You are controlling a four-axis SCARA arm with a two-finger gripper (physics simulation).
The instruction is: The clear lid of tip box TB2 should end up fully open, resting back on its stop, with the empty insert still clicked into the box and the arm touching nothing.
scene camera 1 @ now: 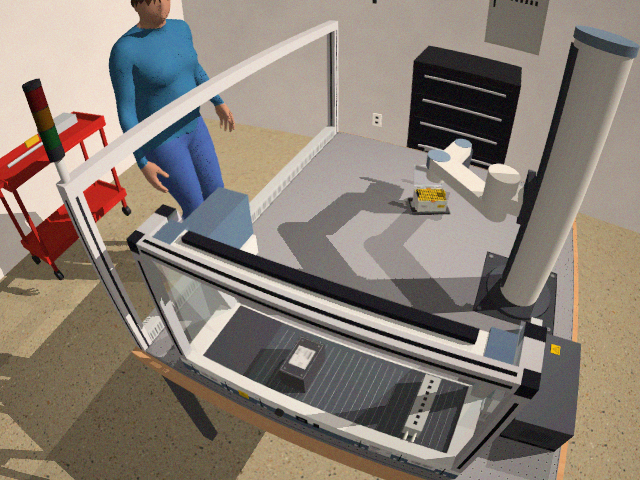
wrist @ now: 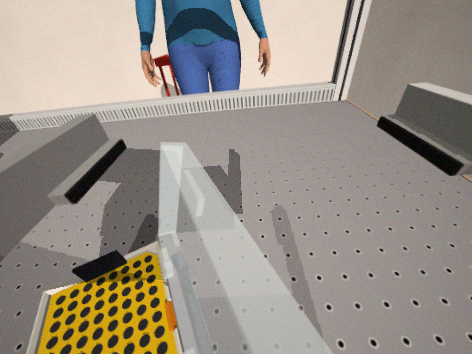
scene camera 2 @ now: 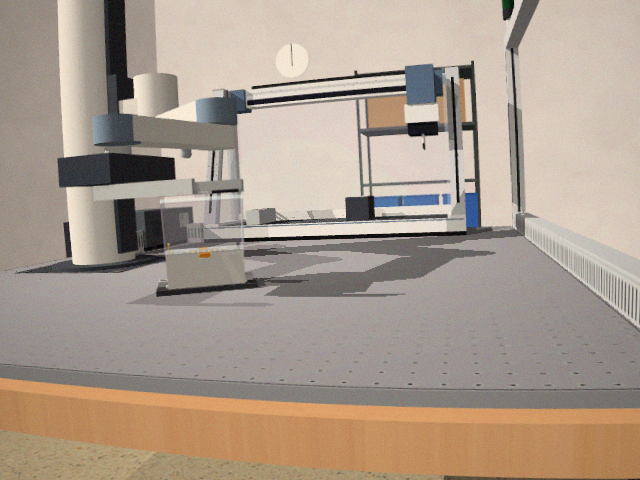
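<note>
Tip box TB2 is a pale box on a dark base plate. Its yellow insert sits level inside, with dark open holes; whether it is clicked in cannot be told. The clear lid stands roughly upright on the orange-clip side, its opening swung off the insert; whether it rests on its stop cannot be told. My gripper is wide open and empty above the box, its fingers either side of the lid in the wrist view. Both pads look apart from the lid.
The arm's column stands on the table. A gantry frame holds a dark block. A person stands beyond the white radiator-like strip.
</note>
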